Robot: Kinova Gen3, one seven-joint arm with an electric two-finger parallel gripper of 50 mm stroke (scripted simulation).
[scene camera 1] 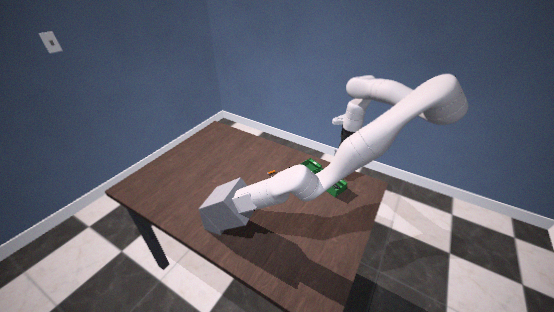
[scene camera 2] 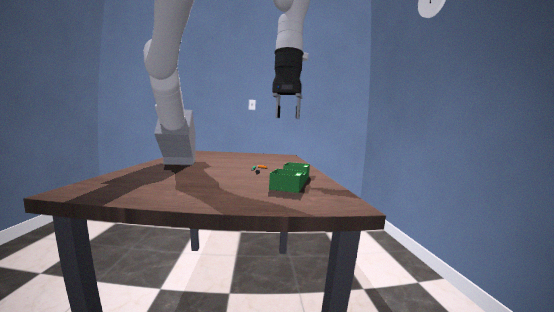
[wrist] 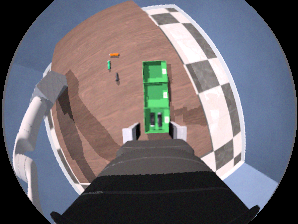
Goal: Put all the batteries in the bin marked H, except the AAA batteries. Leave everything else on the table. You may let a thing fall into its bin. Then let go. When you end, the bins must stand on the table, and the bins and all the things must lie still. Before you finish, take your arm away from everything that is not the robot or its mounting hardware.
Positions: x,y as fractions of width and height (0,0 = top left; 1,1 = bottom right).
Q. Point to a green bin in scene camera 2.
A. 0.53,0.57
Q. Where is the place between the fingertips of my gripper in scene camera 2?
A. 0.52,0.38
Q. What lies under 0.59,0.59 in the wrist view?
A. My gripper.
